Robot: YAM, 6 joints.
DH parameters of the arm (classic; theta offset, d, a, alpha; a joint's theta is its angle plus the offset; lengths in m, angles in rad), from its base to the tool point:
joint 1: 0 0.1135 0.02 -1.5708
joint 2: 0 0 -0.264 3.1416
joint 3: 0.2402 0 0.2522 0
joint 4: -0.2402 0 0.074 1.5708
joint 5: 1.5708 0 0 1.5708
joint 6: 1.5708 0.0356 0 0
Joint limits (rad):
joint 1: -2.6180..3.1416
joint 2: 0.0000..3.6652
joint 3: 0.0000..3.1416
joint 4: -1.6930..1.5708
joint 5: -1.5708..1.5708
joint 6: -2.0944..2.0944
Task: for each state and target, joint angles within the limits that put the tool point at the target. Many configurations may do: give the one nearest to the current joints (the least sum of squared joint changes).
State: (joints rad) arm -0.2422 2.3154 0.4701 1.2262 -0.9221 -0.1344
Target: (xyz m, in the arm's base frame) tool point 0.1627 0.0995 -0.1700
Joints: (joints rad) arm 0.4020 3.0396 0.7120 1.0811 -0.9012 -0.1344
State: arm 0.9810 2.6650 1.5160 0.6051 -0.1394 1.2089
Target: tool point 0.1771 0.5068 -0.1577
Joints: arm 1.2266 3.2144 2.0933 0.5678 -0.1208 1.2089
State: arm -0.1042 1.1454 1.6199 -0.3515 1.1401 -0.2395
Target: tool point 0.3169 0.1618 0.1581
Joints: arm 0.5587 1.8704 1.1192 -0.4103 1.0438 -0.2395
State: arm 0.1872 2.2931 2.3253 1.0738 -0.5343 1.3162
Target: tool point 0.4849 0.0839 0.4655
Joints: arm 0.1350 2.3122 2.3331 1.0542 -0.5256 1.3162
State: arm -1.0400 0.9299 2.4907 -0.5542 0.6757 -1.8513
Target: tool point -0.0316 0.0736 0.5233
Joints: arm -1.3977 0.5605 1.8005 -1.0640 0.5449 -1.8513
